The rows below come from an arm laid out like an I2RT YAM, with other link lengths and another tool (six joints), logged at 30 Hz.
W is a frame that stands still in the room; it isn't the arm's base.
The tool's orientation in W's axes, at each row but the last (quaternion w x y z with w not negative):
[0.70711 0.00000 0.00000 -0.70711]
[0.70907 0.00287 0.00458 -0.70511]
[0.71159 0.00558 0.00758 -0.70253]
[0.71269 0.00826 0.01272 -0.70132]
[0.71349 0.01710 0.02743 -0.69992]
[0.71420 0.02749 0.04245 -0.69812]
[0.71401 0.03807 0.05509 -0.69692]
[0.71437 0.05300 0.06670 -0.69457]
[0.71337 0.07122 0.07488 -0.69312]
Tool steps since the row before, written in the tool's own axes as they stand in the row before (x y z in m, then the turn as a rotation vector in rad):
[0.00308 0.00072 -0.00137 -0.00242 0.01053 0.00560]
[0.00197 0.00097 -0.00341 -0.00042 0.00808 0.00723]
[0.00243 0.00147 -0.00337 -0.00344 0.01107 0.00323]
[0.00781 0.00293 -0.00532 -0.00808 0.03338 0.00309]
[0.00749 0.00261 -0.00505 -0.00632 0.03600 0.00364]
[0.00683 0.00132 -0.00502 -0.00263 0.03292 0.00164]
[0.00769 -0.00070 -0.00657 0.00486 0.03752 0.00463]
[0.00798 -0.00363 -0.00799 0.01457 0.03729 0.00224]
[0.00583 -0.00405 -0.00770 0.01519 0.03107 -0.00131]
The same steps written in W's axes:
[0.00072 -0.00308 -0.00137 0.01053 0.00242 0.00560]
[0.00097 -0.00193 -0.00343 0.00810 0.00039 0.00721]
[0.00149 -0.00235 -0.00342 0.01103 0.00352 0.00326]
[0.00302 -0.00760 -0.00557 0.03327 0.00852 0.00313]
[0.00267 -0.00711 -0.00555 0.03593 0.00678 0.00353]
[0.00136 -0.00627 -0.00570 0.03288 0.00324 0.00123]
[-0.00069 -0.00678 -0.00751 0.03773 -0.00446 0.00311]
[-0.00359 -0.00662 -0.00916 0.03770 -0.01363 -0.00089]
[-0.00395 -0.00424 -0.00873 0.03147 -0.01369 -0.00447]

